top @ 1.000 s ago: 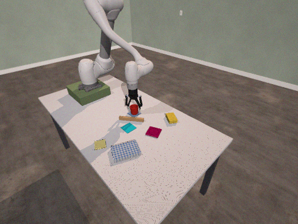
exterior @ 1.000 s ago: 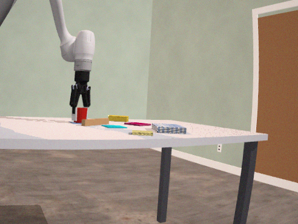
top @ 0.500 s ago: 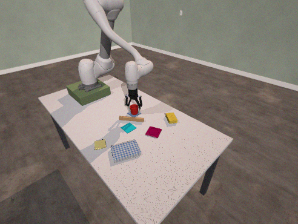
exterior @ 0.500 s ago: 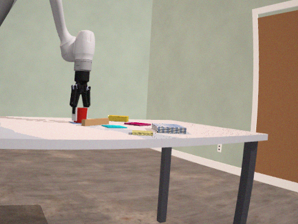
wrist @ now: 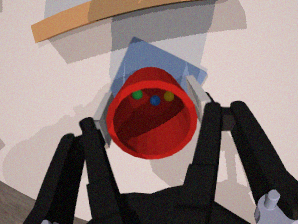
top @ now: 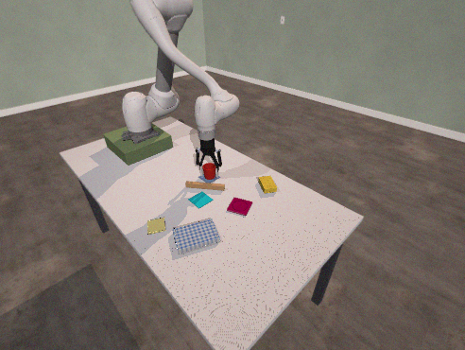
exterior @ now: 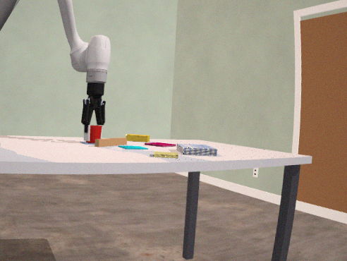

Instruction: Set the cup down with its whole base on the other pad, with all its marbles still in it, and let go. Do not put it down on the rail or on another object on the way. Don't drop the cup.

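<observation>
My gripper is now 20 mm above the red cup. Also, from my hand: wooden rail 60 mm ahead, 80 mm to the right, 30 mm below; blue marble 10 mm behind, 20 mm below; teal pad 120 mm ahead, 160 mm to the right, 50 mm below.
</observation>
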